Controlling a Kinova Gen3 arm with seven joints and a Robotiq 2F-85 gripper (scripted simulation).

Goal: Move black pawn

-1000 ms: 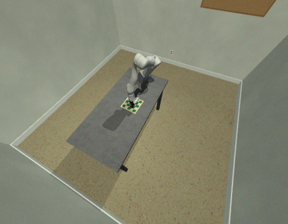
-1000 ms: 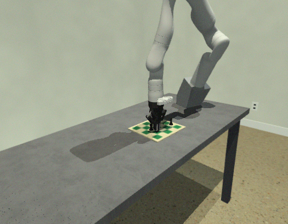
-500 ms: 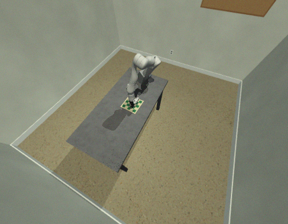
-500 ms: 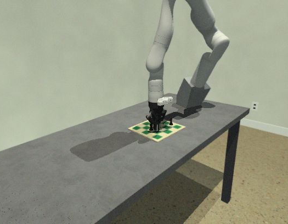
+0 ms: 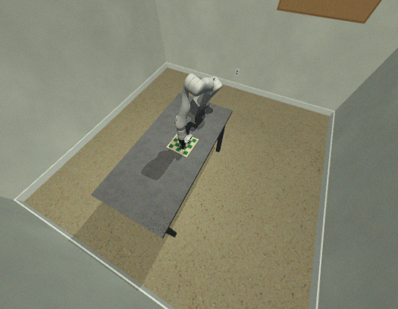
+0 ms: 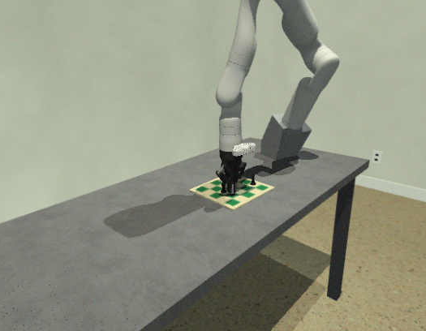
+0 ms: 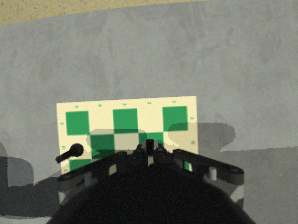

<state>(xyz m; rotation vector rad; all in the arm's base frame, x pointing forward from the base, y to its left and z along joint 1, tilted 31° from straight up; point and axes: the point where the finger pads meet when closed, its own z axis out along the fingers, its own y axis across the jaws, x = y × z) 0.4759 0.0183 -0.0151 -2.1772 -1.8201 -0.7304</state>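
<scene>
Now: hand 10 mm above the black pawn. The rest, counted from my hand: white piece (120 mm behind, 70 mm to the right, 10 mm below); then green-and-cream chessboard (40 mm behind, 30 mm to the right, 30 mm below).
</scene>
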